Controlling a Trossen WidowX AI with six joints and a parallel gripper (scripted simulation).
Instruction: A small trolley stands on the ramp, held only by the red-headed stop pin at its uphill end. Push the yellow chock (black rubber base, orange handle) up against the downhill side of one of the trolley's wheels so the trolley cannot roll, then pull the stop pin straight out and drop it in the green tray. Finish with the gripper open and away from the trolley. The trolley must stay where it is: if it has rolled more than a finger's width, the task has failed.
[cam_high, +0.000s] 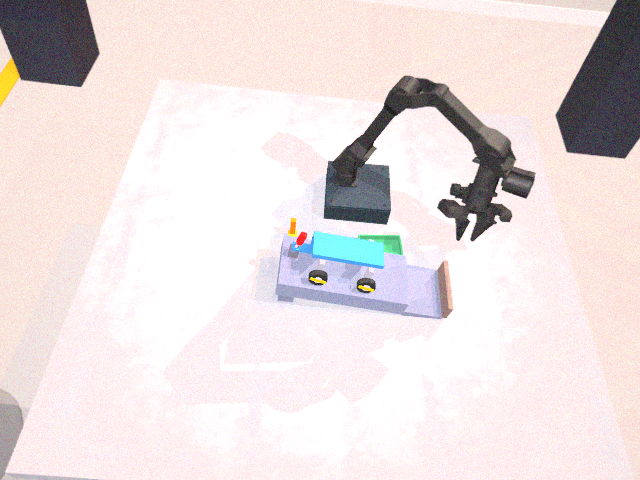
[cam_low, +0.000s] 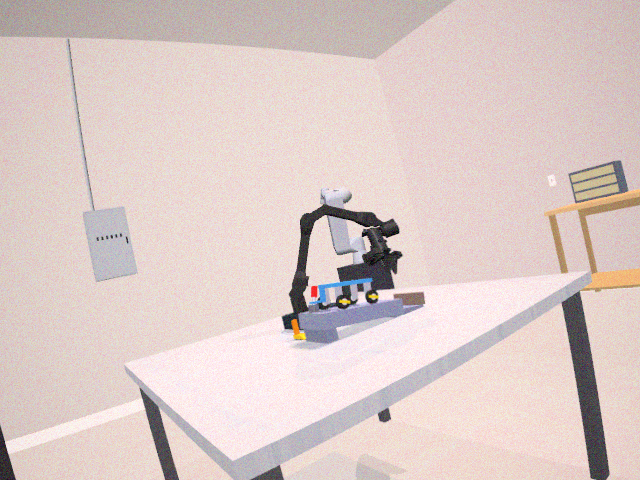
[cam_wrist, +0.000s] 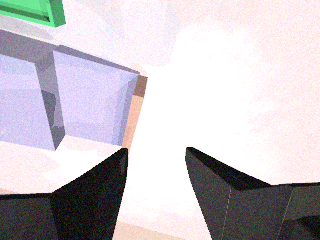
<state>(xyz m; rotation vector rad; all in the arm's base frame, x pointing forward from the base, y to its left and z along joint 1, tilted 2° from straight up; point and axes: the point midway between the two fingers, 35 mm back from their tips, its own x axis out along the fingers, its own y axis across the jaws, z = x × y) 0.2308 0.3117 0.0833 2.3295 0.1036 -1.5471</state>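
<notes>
The red-headed stop pin is 7 cm ahead of my gripper tip, 42 cm to the right of it and 1 cm above it. From my gripper tip the other things lie so: brown end board 9 cm ahead, 3 cm to the right, 10 cm below; blue trolley 9 cm ahead, 31 cm to the right, 1 cm below; green tray 4 cm behind, 20 cm to the right, 13 cm below.
</notes>
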